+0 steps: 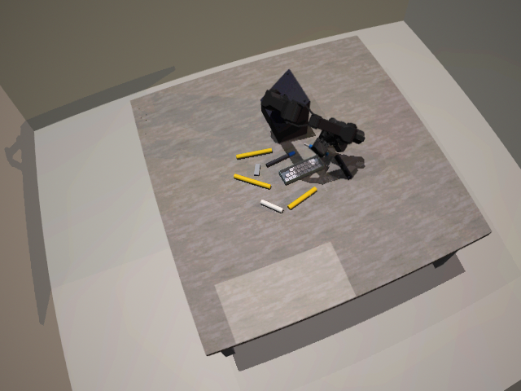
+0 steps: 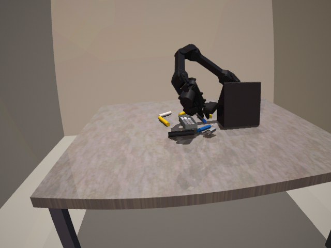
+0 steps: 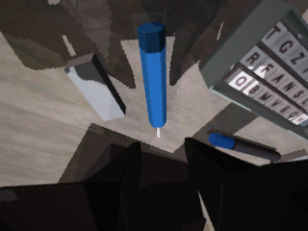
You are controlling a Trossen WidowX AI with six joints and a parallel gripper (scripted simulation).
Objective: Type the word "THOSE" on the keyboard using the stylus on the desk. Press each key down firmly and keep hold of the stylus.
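Now: the blue stylus 10 mm behind my gripper tip, 10 mm to the right of it and 50 mm below it. Also, from my gripper tip: black cylinder 130 mm ahead, 70 mm to the left, 40 mm below; grey-white cylinder 200 mm ahead, 280 mm to the right, 50 mm below; grey block 20 mm behind, 40 mm to the left, 50 mm below.
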